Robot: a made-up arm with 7 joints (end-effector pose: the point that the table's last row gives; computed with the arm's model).
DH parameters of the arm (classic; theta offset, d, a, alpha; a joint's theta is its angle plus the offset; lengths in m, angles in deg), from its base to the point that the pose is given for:
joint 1: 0 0.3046 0 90
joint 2: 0 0.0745 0 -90
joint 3: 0 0.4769 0.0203 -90
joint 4: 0 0.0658 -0.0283 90
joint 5: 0 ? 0 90
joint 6: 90 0.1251 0.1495 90
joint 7: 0 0.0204 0 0
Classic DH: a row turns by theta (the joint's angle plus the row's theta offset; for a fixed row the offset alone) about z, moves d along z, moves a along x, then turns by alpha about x.
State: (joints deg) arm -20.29 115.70 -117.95 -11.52 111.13 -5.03 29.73
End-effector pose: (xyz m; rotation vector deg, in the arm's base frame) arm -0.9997 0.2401 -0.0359 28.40 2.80 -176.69
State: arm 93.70 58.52 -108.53 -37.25 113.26 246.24 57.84
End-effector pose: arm 0.0216 -0.5264 0.9499 -159.12 -21.91 -48.16
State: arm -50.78 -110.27 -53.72 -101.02 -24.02 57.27 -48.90
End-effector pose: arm 0.4131 -0.0228 0.5014 29.63 49.53 51.28
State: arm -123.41 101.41 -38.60 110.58 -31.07 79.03 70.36
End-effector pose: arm -0.0065 0.7065 0.6482 -44.83 -28.50 103.28
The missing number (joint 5, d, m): 0.4402
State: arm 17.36 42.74 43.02 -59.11 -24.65 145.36 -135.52
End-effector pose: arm -0.4044 -0.4593 0.4984 10.66 -156.84 36.41
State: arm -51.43 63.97 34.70 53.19 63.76 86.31 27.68
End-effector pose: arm -0.2612 0.4193 0.9948 -34.31 -23.49 -117.71
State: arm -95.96 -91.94 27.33 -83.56 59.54 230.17 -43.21
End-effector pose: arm -0.1956 -0.6370 0.5831 -151.00 -20.01 4.04
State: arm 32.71 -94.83 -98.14 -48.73 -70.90 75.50 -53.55
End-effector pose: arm 0.3333 0.6642 0.0265 -72.83 47.57 32.98
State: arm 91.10 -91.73 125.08 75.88 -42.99 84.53 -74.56
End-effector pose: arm -0.2476 0.8114 0.5863 3.70 -60.15 -27.56
